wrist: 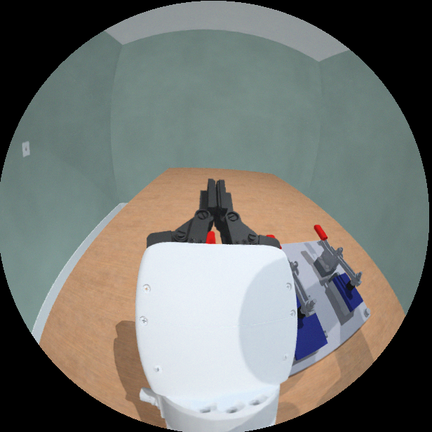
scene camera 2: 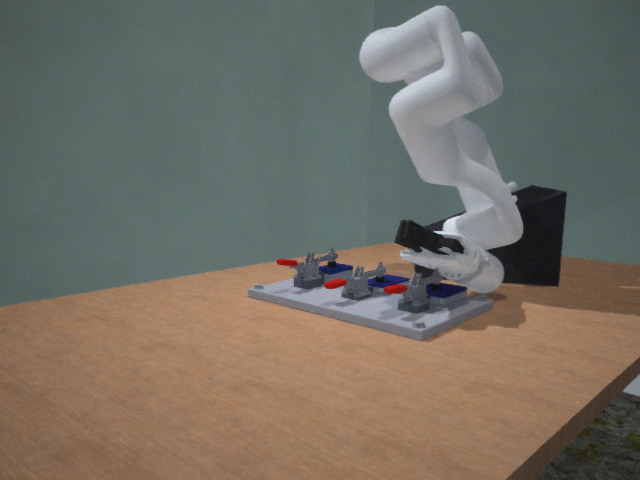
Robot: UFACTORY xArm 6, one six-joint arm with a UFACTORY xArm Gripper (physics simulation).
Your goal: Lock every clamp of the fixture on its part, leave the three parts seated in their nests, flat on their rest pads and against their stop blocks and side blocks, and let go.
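Places are measured from the arm's base along level axes (x back, y up, z left), in millimetres.
Where they show: gripper, fingertip midpoint: [scene camera 2: 403, 229].
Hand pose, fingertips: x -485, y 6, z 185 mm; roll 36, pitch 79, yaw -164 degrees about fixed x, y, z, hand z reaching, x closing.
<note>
Each offset is from my fingertips to the top centre of the thing. "spot": to the spot under its first point. Level surfaces: height alone.
My gripper [scene camera 2: 404, 232] [wrist: 214, 189] is shut and empty, raised above and behind the nearest clamp in the scene view, touching no handle. Three grey clamps {spot: dx -11, dy -103, dz -211 mm} [scene camera 2: 308, 274] {spot: dx +7, dy -104, dz -102 mm} [scene camera 2: 357, 285] {spot: dx +23, dy -101, dz +7 mm} [scene camera 2: 414, 295] stand on the grey base plate {spot: dx -55, dy -127, dz -97 mm} [scene camera 2: 330, 305]. Their red handles {spot: dx -66, dy -74, dz -202 mm} [scene camera 2: 286, 262] {spot: dx -47, dy -93, dz -95 mm} [scene camera 2: 335, 283] {spot: dx -27, dy -83, dz +14 mm} [scene camera 2: 395, 289] lie low, pointing away from the parts. Their arms reach over the blue parts {spot: dx +64, dy -103, dz -216 mm} [scene camera 2: 338, 269] {spot: dx +107, dy -111, dz -120 mm} [scene camera 2: 391, 280] {spot: dx +116, dy -106, dz +1 mm} [scene camera 2: 450, 290], with black tips at the part tops. The parts look flat; contact with pads, stop blocks and side blocks is too small to tell. My wrist housing hides the nearest clamp in the wrist view.
The fixture stands on the wooden table {dy -142 mm} [scene camera 2: 206, 372] [wrist: 85, 310]. A black wedge-shaped block [scene camera 2: 537, 237] stands behind the arm. The lower arm and wrist hang low beside the nearest blue part. Bolt heads {dx -25, dy -120, dz +58 mm} [scene camera 2: 418, 324] [wrist: 367, 312] rise at the plate's corners.
</note>
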